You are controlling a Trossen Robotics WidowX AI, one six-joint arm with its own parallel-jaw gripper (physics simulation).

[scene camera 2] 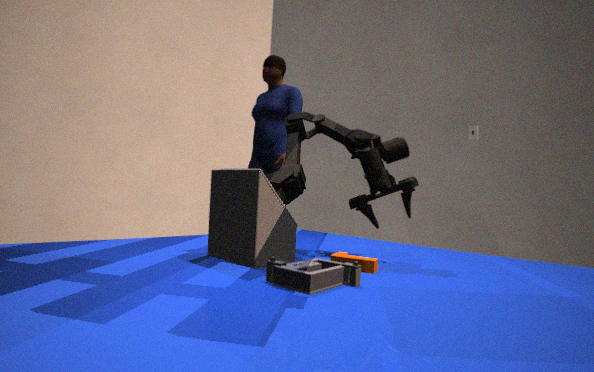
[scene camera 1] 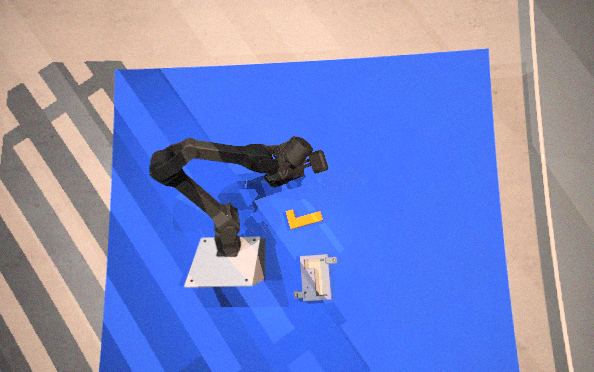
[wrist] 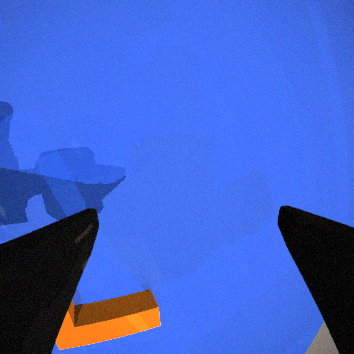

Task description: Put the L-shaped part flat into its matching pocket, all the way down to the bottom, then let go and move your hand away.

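Seen in the pictures: gripper, between the fingertips: (scene camera 2: 393,223) (scene camera 1: 307,168) (wrist: 189,217); arm's base, origin of its link: (scene camera 2: 263,208) (scene camera 1: 228,249).
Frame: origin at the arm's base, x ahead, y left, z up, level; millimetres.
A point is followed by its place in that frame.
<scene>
The orange L-shaped part (scene camera 1: 306,219) {x 230, y 98, z -100 mm} (scene camera 2: 355,262) (wrist: 115,330) {x 234, y 95, z -100 mm} lies flat on the blue mat, outside the pocket. In the wrist view it is at the lower left, partly hidden by the left finger. The grey pocket block (scene camera 1: 309,292) {x 243, y -134, z -94 mm} (scene camera 2: 325,281) {x 308, y -106, z -114 mm} sits on the mat, below the part in the overhead view, with an L-shaped recess and a small tab at two opposite corners. Its recess holds no orange part. My gripper (scene camera 1: 301,171) {x 237, y 255, z -24 mm} (scene camera 2: 394,222) {x 237, y 255, z -24 mm} (wrist: 189,217) {x 237, y 255, z -24 mm} is wide open and empty. It hangs well above the mat, above the part in the overhead view, and touches neither part nor block.
The arm's pedestal (scene camera 1: 225,265) {x 4, y -46, z 46 mm} (scene camera 2: 232,220) {x 4, y -102, z -29 mm} stands on the blue mat (scene camera 1: 410,200) {x 571, y 167, z -131 mm} (scene camera 2: 450,320) {x 542, y -90, z -130 mm}, to the left of the pocket block. A person in blue (scene camera 2: 272,120) stands behind the pedestal in the second scene view. Shadows of the arm fall across the mat.
</scene>
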